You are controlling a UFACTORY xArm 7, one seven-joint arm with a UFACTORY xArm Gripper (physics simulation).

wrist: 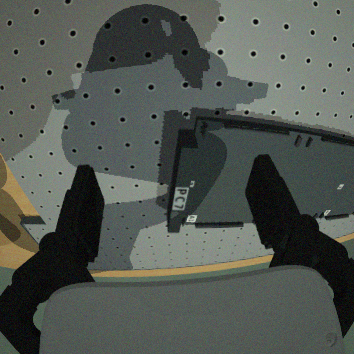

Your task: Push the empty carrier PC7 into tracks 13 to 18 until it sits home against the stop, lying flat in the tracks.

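Frame: origin at the arm's base, x back, y right, z up, level; metres.
Where they show: gripper, fingertip midpoint: [174, 177].
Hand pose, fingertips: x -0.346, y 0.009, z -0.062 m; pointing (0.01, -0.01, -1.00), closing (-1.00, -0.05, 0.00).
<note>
Each offset is from my fingertips to the top centre of the thing. "spot": to the spot under its first point. Level surfaces: height alone.
The empty carrier PC7 [260, 175] is a dark grey, flat tray with black raised edges. It lies on the perforated plate at the right of the view, and its right end is cut off by the frame. Its white PC7 label @[spot: dx -0.011, dy +0.066, dz -0.040 m] [180, 199] is on the left end, beside the upright black end wall. My gripper [174, 177] is wide open with nothing between its fingers. The left finger is to the left of the carrier's end wall; the right finger appears over the carrier's face. The height of the fingertips above it is hard to tell. Tracks 13 to 18 do not show.
The grey perforated plate @[dz -0.070 m] [280, 37] spreads under the carrier, with the gripper's shadow across it. A wooden table edge [200, 268] runs along the near side and the left. A small dark raised piece @[spot: dx +0.186, dy +0.154, dz -0.076 m] [33, 220] stands at the plate's left edge. Green floor shows beyond the table edge.
</note>
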